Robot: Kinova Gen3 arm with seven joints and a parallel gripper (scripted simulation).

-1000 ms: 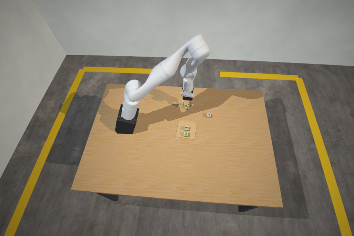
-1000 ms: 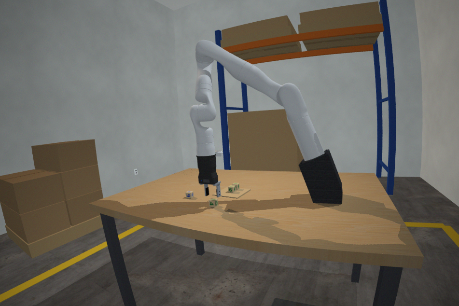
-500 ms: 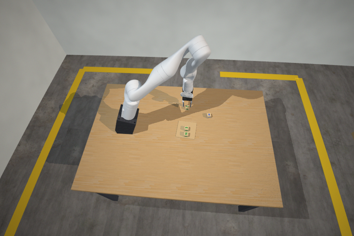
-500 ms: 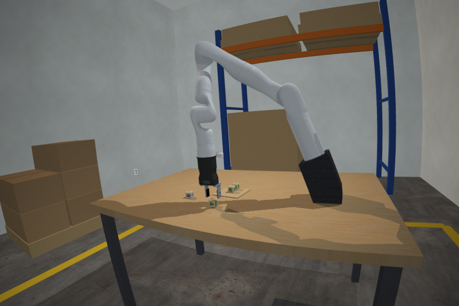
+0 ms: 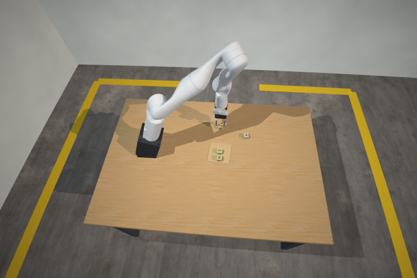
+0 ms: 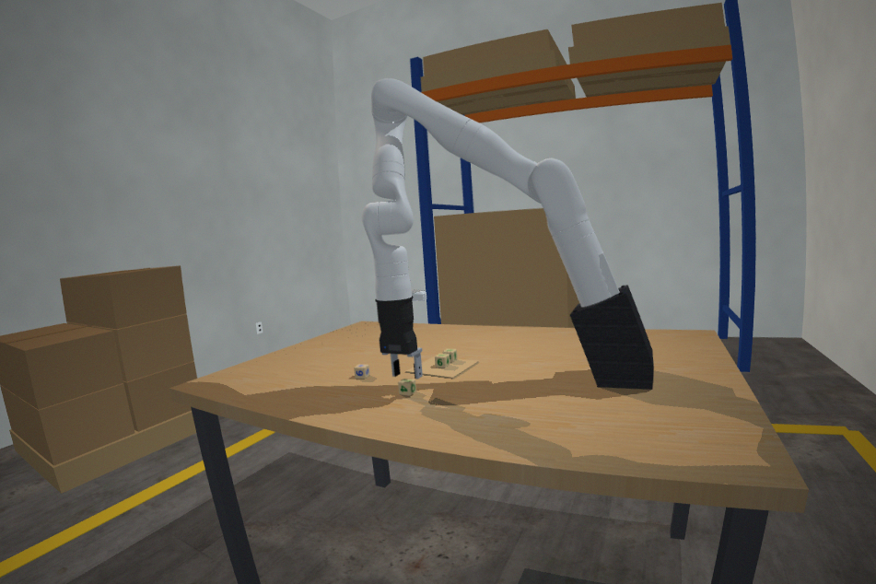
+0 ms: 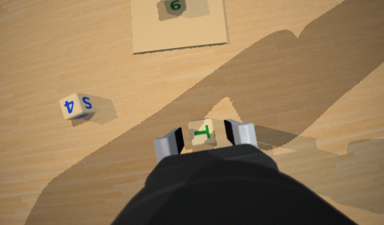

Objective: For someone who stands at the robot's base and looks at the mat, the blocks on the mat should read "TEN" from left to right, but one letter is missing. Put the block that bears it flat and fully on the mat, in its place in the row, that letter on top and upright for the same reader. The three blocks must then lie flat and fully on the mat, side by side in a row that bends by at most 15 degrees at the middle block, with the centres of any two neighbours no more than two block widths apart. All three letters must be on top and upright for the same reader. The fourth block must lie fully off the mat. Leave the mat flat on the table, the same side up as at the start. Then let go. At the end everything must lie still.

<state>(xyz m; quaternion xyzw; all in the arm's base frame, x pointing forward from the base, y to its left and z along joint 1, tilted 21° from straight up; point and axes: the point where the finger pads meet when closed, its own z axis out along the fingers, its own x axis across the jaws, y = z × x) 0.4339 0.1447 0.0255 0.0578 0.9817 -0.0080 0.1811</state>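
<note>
My gripper is now 40 mm above the T block. The rest, counted from my hand: mat: 190 mm to the right, 60 mm below, 20 mm behind; then E block: 190 mm to the right, 40 mm below, 20 mm behind.
</note>
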